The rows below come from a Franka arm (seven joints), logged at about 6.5 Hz.
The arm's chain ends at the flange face. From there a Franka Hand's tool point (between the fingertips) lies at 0.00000 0.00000 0.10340 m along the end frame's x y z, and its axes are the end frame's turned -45 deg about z.
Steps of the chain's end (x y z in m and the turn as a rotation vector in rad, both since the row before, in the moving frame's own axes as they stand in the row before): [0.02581, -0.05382, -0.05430, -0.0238, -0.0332, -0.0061]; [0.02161, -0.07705, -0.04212, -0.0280, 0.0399, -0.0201]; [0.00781, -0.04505, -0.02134, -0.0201, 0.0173, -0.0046]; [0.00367, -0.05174, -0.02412, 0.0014, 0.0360, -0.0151]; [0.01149, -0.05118, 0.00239, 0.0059, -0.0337, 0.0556]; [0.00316, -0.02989, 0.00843, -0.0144, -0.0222, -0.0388]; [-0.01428, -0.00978, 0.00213, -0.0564, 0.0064, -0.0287]
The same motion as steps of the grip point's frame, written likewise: [0.05214, -0.02048, -0.05439, 0.0066, -0.0403, -0.0061]; [0.07068, -0.03425, -0.04224, -0.0480, 0.0084, -0.0201]; [0.03718, -0.02360, -0.02138, -0.0264, -0.0020, -0.0046]; [0.04193, -0.03148, -0.02419, -0.0245, 0.0264, -0.0151]; [0.04236, -0.03101, 0.00233, 0.0280, -0.0197, 0.0556]; [0.02068, -0.01942, 0.00839, 0.0055, -0.0259, -0.0388]; [-0.00677, -0.01237, 0.00196, -0.0444, -0.0354, -0.0287]
